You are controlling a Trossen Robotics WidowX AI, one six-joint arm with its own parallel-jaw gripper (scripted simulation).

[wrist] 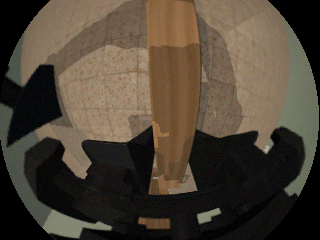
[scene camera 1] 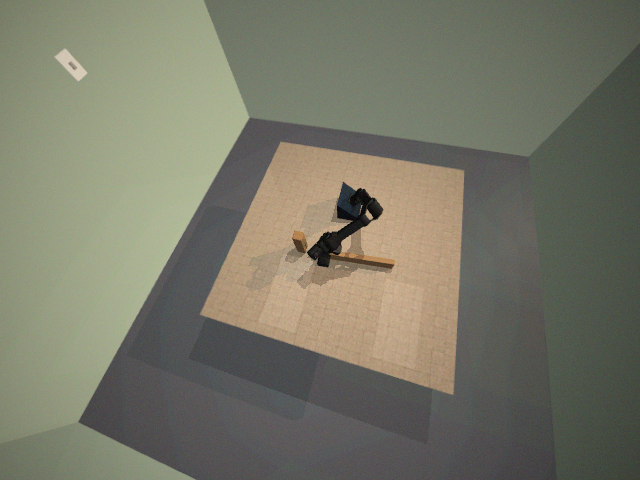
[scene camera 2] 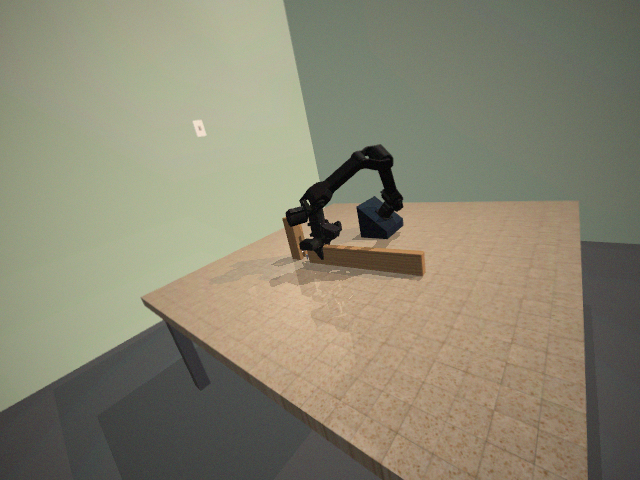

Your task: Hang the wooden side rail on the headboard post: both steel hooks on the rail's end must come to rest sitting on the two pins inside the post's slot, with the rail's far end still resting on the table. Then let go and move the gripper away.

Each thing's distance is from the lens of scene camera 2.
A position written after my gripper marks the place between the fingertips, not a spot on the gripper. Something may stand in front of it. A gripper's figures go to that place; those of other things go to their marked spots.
my gripper (scene camera 2: 324,257): 1.04 m
wooden side rail (scene camera 2: 411,262): 0.87 m
